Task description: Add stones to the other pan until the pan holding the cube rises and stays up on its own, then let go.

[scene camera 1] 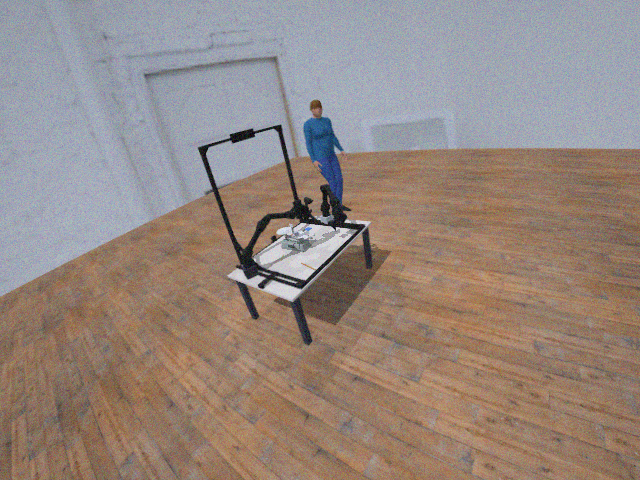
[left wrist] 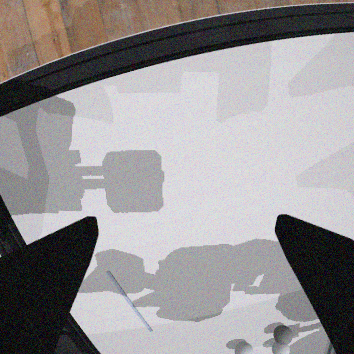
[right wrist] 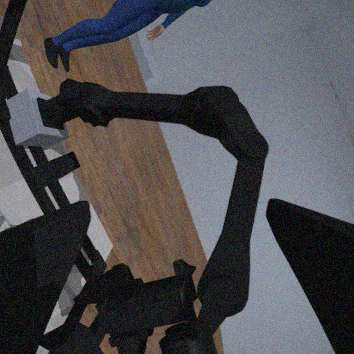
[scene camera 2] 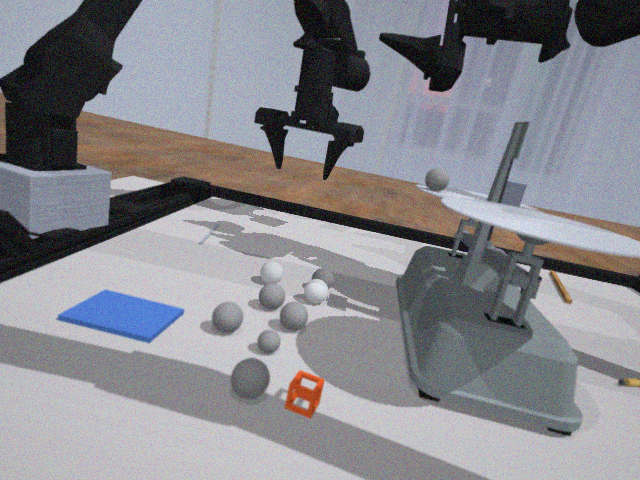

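Seen in the pictures: left gripper, fingertip midpoint: (scene camera 1: 339, 228) (left wrist: 188, 224) (right wrist: 58, 319) (scene camera 2: 301, 174); right gripper, fingertip midpoint: (scene camera 1: 312, 204) (right wrist: 179, 208); left arm's base at its link origin: (scene camera 1: 326, 215) (right wrist: 49, 114) (scene camera 2: 41, 163); right arm's base at its link origin: (scene camera 1: 248, 266).
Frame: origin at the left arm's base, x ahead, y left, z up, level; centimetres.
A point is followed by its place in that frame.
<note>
In scene camera 2 a grey-green balance (scene camera 2: 485, 330) @(y -1.5, x 50.4, z -2.2 cm) (scene camera 1: 296, 244) @(y 17.9, x 52.6, z -2.5 cm) stands at the right. Its near white pan (scene camera 2: 547, 226) @(y -0.1, x 52.3, z 6.8 cm) is tilted and no stone shows on it. Behind it, a grey stone (scene camera 2: 436, 179) @(y 16.1, x 42.0, z 7.1 cm) and a grey block (scene camera 2: 515, 192) @(y 16.0, x 50.5, z 7.6 cm) appear at the far pan (scene camera 2: 422, 186) @(y 19.2, x 40.2, z 5.6 cm), partly hidden. Several loose stones, such as a white one (scene camera 2: 271, 272) @(y 7.2, x 27.2, z -6.9 cm), a grey one (scene camera 2: 227, 317) @(y -6.0, x 29.7, z -6.8 cm) and a large dark one (scene camera 2: 250, 378) @(y -12.8, x 35.9, z -6.6 cm), lie on the table. My left gripper (scene camera 2: 301, 173) @(y 36.2, x 16.8, z 1.0 cm) (left wrist: 188, 224) @(y 36.2, x 16.8, z 1.0 cm) is open and empty, above and behind the stones. My right gripper (scene camera 2: 462, 49) (right wrist: 179, 208) @(y 21.5, x 29.7, z 26.4 cm) is open and empty, high above the balance.
A blue flat square (scene camera 2: 121, 315) @(y -9.3, x 21.3, z -8.3 cm) lies left of the stones. An orange open-frame cube (scene camera 2: 305, 393) @(y -11.4, x 39.7, z -7.0 cm) lies beside the large dark stone. A thin pale stick (scene camera 2: 208, 235) @(y 17.4, x 11.5, z -8.7 cm) (left wrist: 129, 300) @(y 19.5, x 10.7, z -8.7 cm) lies farther back. A yellow-brown stick (scene camera 2: 560, 286) @(y 44.4, x 63.3, z -8.1 cm) lies behind the balance. A person (scene camera 1: 321, 139) stands beyond the table.
</note>
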